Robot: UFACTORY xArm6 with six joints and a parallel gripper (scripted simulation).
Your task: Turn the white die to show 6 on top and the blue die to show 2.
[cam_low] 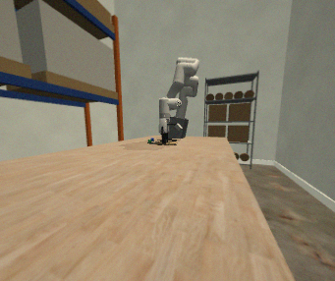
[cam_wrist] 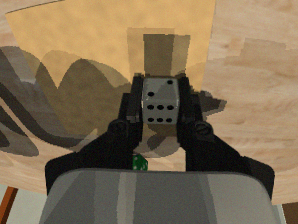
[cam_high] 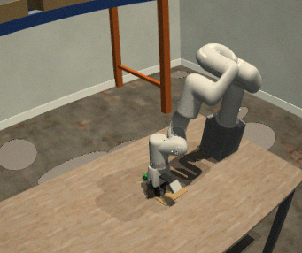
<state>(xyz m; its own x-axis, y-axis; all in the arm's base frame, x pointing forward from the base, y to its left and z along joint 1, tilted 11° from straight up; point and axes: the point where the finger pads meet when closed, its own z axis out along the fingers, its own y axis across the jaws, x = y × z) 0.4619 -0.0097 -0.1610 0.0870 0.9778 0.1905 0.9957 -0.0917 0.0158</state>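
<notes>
Right now the white die is 1 cm below my hand. From my hand the other things lie so: blue die (15 cm to the right, 15 cm behind, 2 cm below); green die (13 cm to the right, 4 cm behind, 2 cm below); tan mat (4 cm behind, 3 cm below).
</notes>
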